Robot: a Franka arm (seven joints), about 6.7 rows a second.
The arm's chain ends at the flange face. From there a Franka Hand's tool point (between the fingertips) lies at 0.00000 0.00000 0.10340 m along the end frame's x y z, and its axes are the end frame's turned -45 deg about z.
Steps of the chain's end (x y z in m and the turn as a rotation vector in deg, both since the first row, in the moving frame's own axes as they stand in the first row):
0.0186 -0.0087 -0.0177 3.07 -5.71 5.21
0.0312 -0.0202 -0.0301 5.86 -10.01 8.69
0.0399 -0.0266 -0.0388 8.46 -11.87 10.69
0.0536 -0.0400 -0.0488 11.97 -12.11 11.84
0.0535 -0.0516 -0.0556 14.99 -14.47 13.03
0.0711 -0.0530 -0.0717 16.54 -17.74 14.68
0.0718 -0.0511 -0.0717 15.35 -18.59 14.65
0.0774 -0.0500 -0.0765 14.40 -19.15 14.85
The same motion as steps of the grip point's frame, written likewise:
0.0165 -0.0043 -0.0184 6.21 -1.87 5.21
0.0326 -0.0127 -0.0322 11.22 -2.93 8.69
0.0451 -0.0165 -0.0421 14.38 -2.41 10.69
0.0692 -0.0205 -0.0533 17.03 -0.10 11.84
0.0792 -0.0350 -0.0623 20.83 0.37 13.03
0.0918 -0.0294 -0.0808 24.24 -0.85 14.68
0.0884 -0.0275 -0.0807 24.00 -2.29 14.65
0.0897 -0.0225 -0.0854 23.72 -3.36 14.85

